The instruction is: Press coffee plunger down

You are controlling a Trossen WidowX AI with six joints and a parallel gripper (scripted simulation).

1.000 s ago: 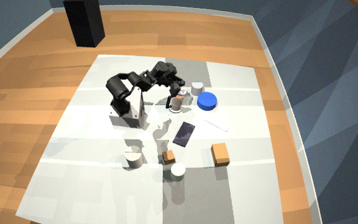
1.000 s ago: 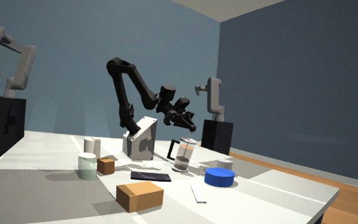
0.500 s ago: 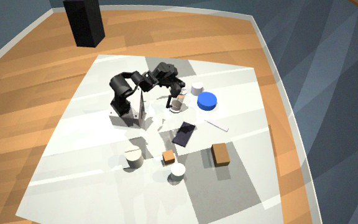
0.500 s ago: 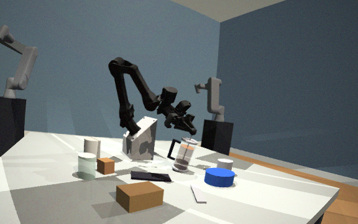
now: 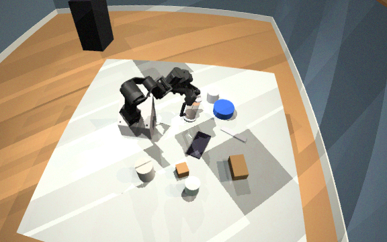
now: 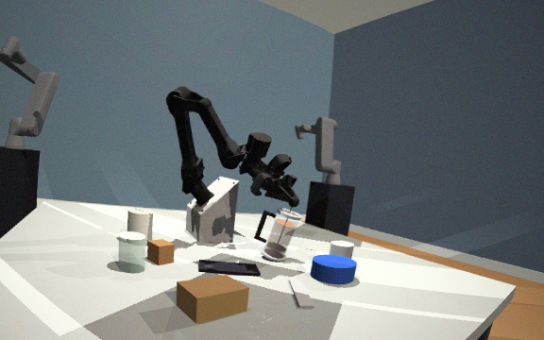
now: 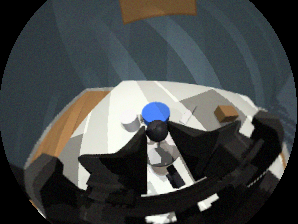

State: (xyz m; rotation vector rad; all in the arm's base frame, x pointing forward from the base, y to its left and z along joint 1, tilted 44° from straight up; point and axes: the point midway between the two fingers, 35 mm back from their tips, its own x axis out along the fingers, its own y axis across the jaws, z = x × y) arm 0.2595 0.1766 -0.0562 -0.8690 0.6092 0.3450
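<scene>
My gripper tip is 80 mm above the coffee press, 30 mm to the left of it and 30 mm past it. The rest, counted from my gripper tip: blue disc: 160 mm below, 140 mm ahead, 60 mm to the left; then dark tablet: 200 mm to the right, 180 mm below, 50 mm ahead; then grey strip: 220 mm ahead, 180 mm below, 90 mm to the right.
</scene>
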